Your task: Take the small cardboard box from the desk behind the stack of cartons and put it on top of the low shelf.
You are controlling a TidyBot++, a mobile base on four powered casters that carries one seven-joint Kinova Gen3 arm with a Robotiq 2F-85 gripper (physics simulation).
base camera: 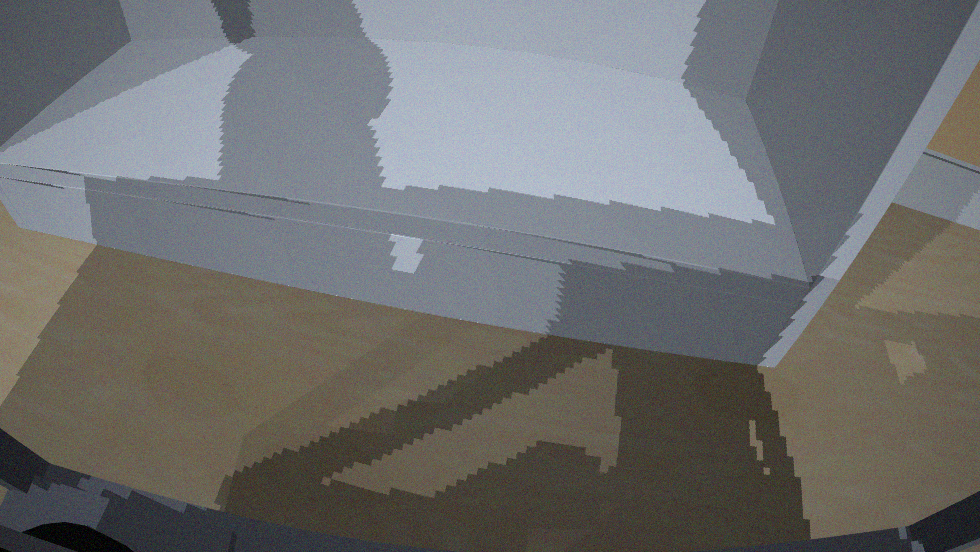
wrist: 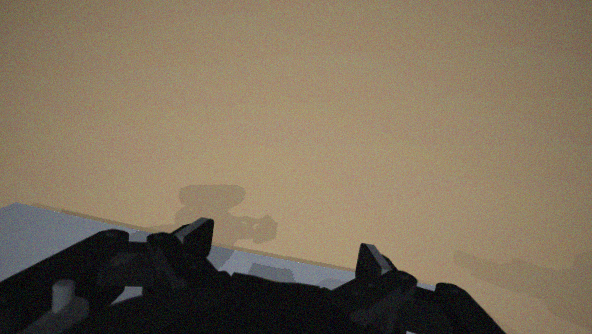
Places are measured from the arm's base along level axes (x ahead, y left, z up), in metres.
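Pixels of known places: gripper, fingertip midpoint: (wrist: 284,247).
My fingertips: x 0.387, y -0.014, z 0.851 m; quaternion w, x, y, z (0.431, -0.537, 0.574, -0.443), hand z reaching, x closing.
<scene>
Behind a point stands the place of what it marks.
My gripper (wrist: 284,247) @(y -0.014, x 0.387, z 0.851 m) is open in the wrist view, with its black fingers wide apart and nothing between them. Behind and below the fingers, part of the low shelf's pale grey top (wrist: 42,240) @(y 0.369, x 0.596, z 0.663 m) shows, with darker grey patches on it. The low shelf (base camera: 308,253) @(y 0.142, x 0.370, z -0.351 m) also fills much of the base camera view, where its front board, inner bottom and side panels show close in front of the base. The small cardboard box, the desk and the stack of cartons do not show in either view. The gripper does not show in the base camera view.
A plain tan surface (wrist: 310,110) @(y -0.033, x 0.679, z 0.906 m) lies beyond the shelf top, with soft shadows on it. In the base camera view, wood-coloured floor (base camera: 171,342) @(y 0.262, x 0.302, z -0.397 m) with arm shadows lies between the shelf and the dark rim of my base (base camera: 274,531) @(y 0.093, x 0.147, z -0.287 m). Another pale grey piece (base camera: 942,185) @(y -0.597, x 0.588, z -0.346 m) stands at the right.
</scene>
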